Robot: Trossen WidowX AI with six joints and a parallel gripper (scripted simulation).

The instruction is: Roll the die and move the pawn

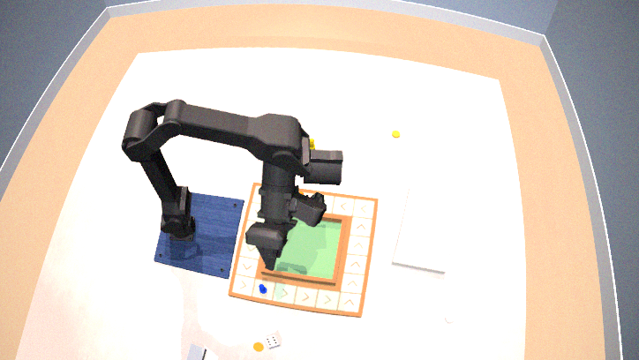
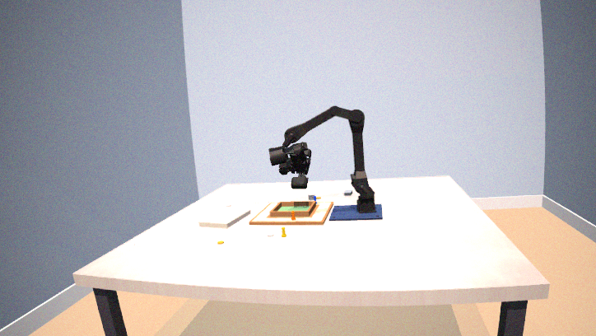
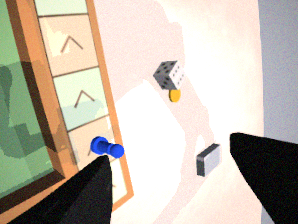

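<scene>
Now: the white die 20 mm behind my gripper tip, 140 mm to the right of it and 110 mm below it. The rest, counted from my gripper tip: green tray (50 mm ahead, 80 mm to the left, 110 mm below); then blue pawn (40 mm behind, 20 mm to the right, 90 mm below); then orange pawn (50 mm ahead, 190 mm to the left, 90 mm below).
</scene>
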